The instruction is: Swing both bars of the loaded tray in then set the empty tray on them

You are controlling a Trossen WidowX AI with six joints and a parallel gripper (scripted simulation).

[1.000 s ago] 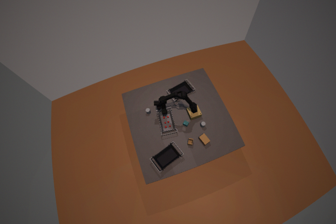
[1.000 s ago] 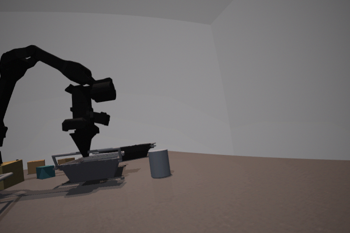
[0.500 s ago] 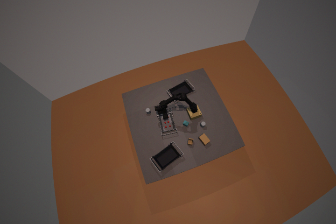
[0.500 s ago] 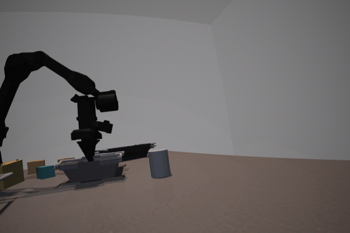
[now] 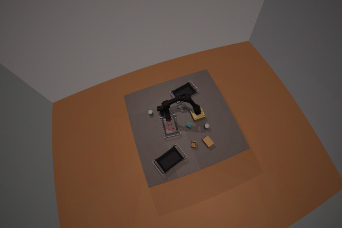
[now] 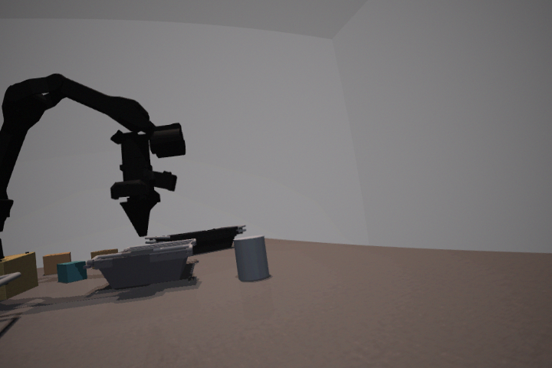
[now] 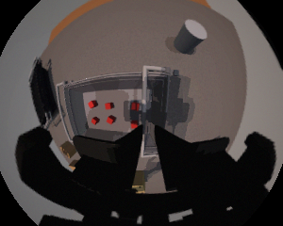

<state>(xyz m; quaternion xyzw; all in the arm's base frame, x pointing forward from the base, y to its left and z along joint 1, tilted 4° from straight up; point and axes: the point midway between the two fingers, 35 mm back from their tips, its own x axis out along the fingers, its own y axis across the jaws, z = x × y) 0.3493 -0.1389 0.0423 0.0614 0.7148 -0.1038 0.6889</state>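
Now: gripper tip 35 cm past the black tray, 22 cm to the left of it and 5 cm above it. Round my gripper tip: tan box (12 cm behind, 46 cm to the left, 8 cm below); teal block (18 cm behind, 23 cm to the left, 7 cm below); flat tan block (28 cm behind, 52 cm to the left, 6 cm below).
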